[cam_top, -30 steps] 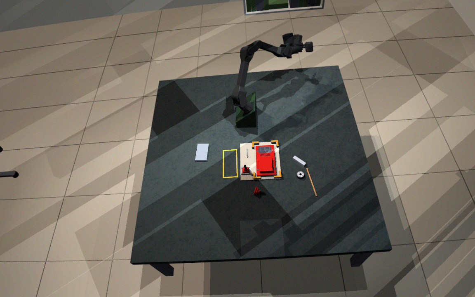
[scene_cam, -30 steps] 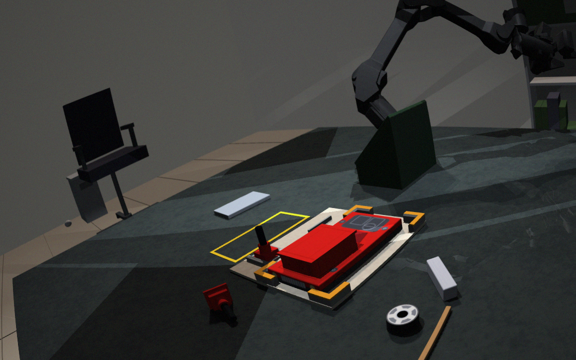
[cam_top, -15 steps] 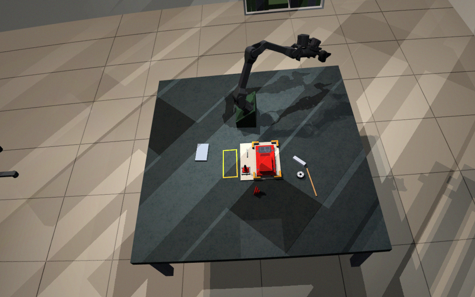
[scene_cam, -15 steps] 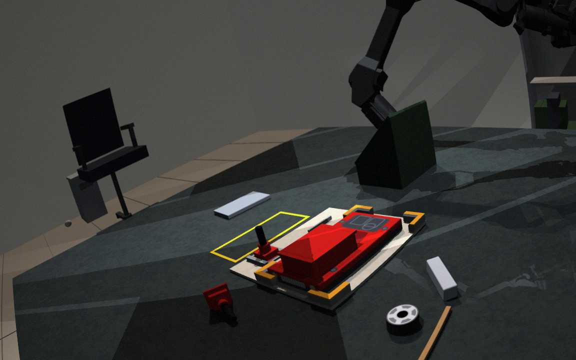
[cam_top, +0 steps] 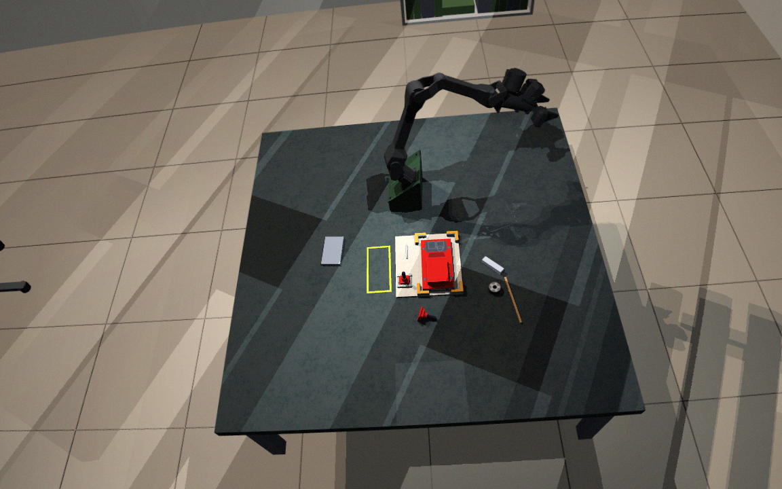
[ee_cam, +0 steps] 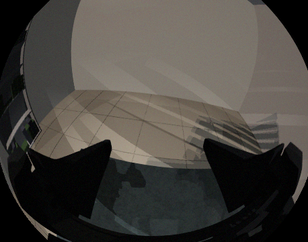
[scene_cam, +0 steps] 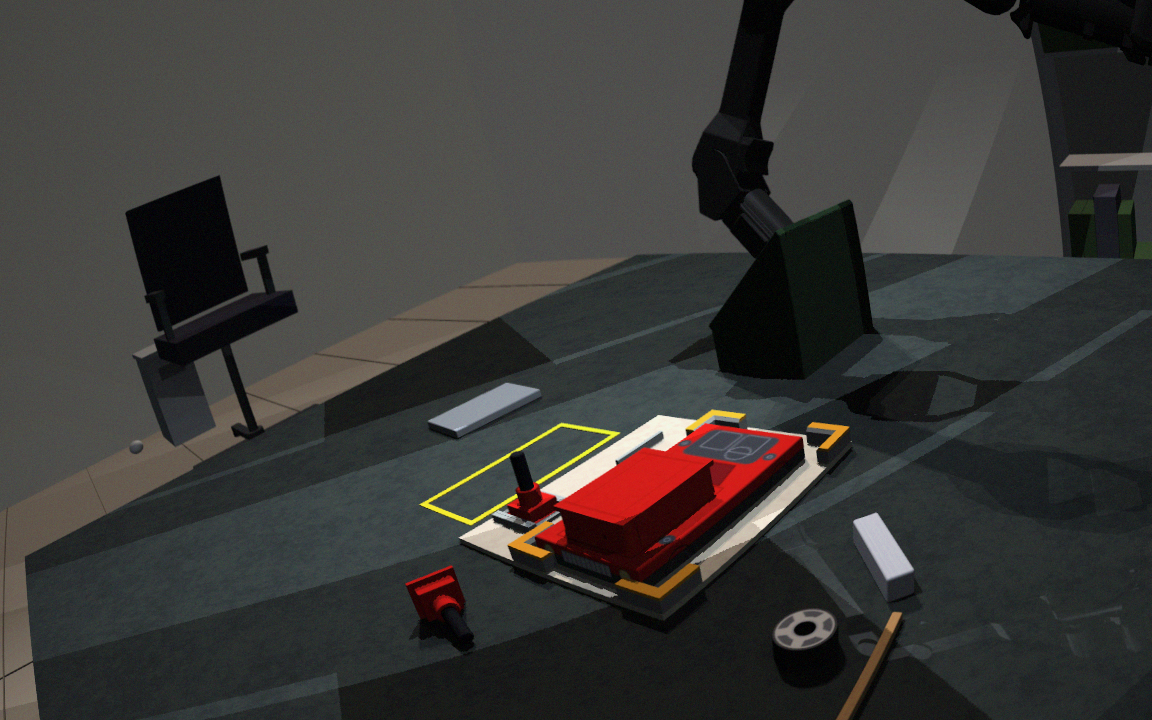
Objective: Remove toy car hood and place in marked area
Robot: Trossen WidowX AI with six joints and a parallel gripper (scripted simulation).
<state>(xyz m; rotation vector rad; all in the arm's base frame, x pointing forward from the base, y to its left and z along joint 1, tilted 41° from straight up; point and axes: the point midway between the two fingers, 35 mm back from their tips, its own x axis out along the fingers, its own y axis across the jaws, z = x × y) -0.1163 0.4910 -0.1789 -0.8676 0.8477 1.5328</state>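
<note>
Right now the red hood is 48 cm ahead of my gripper tip, 45 cm to the right of it and 25 cm below it. Round my gripper tip: wheel (54 cm ahead, 29 cm below, 26 cm to the right); then wooden stick (59 cm ahead, 29 cm below, 20 cm to the right).
</note>
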